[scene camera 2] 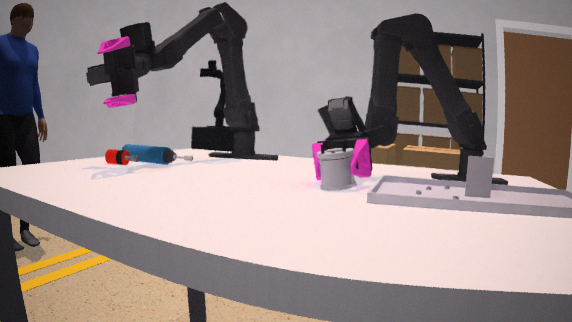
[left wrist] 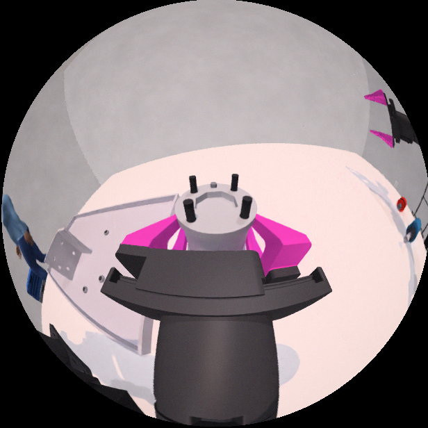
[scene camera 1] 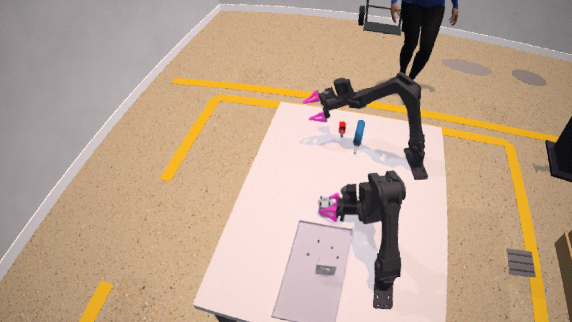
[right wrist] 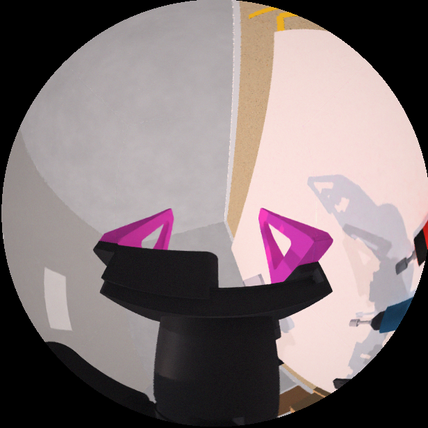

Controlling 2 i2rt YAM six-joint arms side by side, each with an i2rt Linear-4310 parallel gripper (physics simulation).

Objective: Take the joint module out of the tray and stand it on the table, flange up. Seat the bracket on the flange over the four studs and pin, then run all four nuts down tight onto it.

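The grey joint module is upright, flange up, its base on or just above the table. The left wrist view shows four black studs and a small pin on the flange. My left gripper is shut on its body. The grey bracket stands in the tray near loose nuts. My right gripper is open, empty, high above the table's far side in scene camera 1.
A red driver and a blue driver lie on the table near the right arm. The tray's wall is close beside the module. A person stands beyond the table.
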